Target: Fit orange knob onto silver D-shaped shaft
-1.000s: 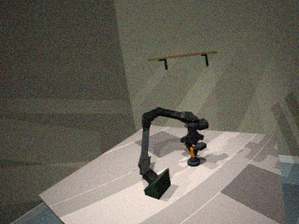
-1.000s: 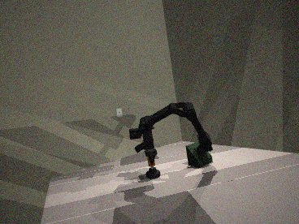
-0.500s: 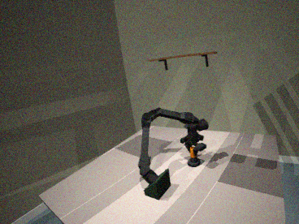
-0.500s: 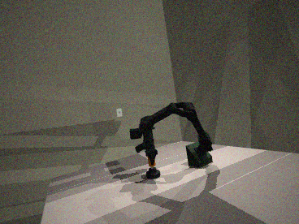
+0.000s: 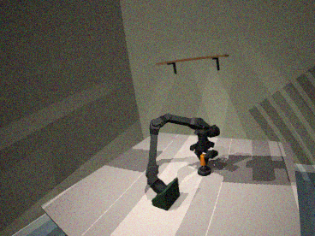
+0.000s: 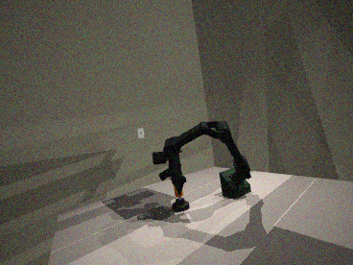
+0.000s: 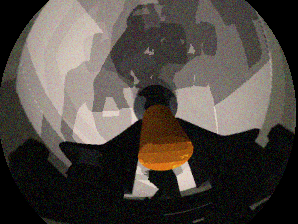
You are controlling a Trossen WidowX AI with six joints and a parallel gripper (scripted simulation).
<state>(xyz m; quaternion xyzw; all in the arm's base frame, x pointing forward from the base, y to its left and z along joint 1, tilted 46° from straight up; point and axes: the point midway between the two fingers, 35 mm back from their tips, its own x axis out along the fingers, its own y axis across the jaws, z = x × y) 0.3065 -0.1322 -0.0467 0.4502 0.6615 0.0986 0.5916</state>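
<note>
My gripper tip is 40 mm above the dark round pedestal. Round my gripper tip: orange knob 30 mm above.
</note>
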